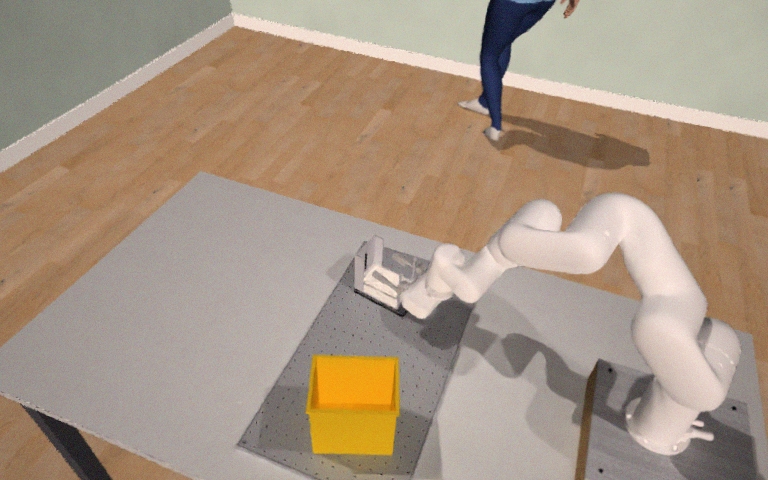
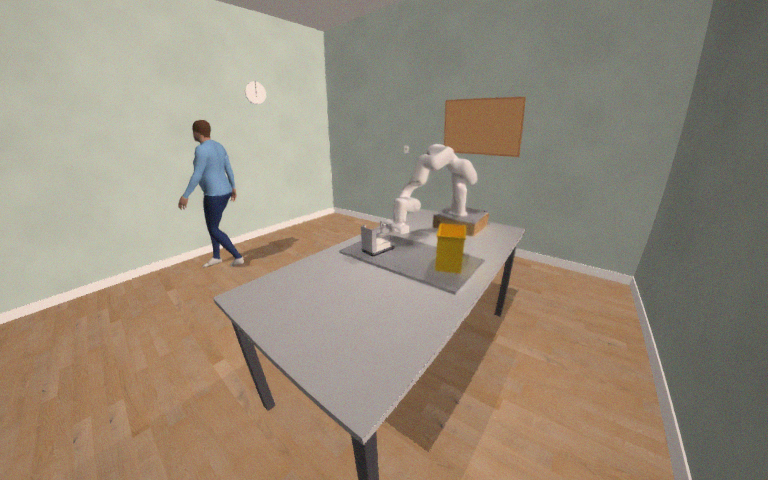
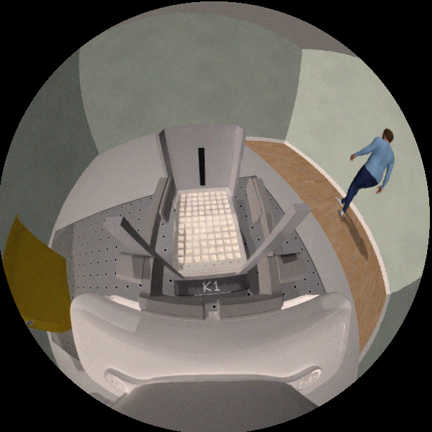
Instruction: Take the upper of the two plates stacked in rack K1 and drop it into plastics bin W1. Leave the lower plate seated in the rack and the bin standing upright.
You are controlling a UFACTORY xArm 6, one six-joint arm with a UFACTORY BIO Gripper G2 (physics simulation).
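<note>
Rack K1 stands at the far end of the perforated board, its tall slotted wall facing my gripper. The upper plate, white with a grid of wells, lies flat in it. The lower plate is largely hidden under it, and I cannot clearly tell the two layers apart. My gripper is closed to a narrow gap with nothing between its fingers. They reach in over the rack, above the plate and apart from it. Bin W1 is yellow and stands upright.
Two slanted front posts of the rack rise outside my fingers. The perforated board carries rack and bin on the grey table. A person walks on the floor beyond the table.
</note>
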